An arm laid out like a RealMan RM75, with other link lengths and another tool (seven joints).
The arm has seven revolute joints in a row. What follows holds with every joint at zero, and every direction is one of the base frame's.
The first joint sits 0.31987 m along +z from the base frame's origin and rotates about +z.
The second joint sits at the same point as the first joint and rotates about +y.
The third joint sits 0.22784 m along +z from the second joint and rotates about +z.
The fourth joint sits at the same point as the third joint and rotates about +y.
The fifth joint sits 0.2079 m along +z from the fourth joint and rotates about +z.
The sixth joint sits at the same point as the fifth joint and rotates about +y.
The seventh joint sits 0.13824 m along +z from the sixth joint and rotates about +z.
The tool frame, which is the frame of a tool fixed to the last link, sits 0.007 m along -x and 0.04 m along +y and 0.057 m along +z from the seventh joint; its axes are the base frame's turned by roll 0, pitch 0.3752 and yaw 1.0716 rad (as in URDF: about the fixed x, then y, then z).
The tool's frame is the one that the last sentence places.
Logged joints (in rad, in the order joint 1, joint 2, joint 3, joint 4, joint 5, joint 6, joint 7), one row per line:
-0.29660, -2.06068, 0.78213, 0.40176, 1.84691, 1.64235, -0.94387
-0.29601, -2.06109, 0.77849, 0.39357, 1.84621, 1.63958, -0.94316
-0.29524, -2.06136, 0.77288, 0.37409, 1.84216, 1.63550, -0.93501
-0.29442, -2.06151, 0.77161, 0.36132, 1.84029, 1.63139, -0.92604
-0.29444, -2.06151, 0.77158, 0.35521, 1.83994, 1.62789, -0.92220
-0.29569, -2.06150, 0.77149, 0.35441, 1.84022, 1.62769, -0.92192
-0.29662, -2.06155, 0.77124, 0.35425, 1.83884, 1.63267, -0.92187
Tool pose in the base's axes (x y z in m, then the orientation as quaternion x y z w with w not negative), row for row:
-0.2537, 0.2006, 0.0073, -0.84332, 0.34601, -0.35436, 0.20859
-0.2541, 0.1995, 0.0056, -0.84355, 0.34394, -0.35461, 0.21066
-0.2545, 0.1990, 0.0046, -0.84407, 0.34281, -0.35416, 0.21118
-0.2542, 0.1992, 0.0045, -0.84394, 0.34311, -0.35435, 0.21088
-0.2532, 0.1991, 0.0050, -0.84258, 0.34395, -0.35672, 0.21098
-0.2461, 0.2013, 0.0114, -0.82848, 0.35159, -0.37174, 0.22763
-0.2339, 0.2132, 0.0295, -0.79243, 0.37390, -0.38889, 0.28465
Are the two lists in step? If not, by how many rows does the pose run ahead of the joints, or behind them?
The pose runs 2 rows ahead of the joints: the pose in row i belongs to the joints in row i + 2.
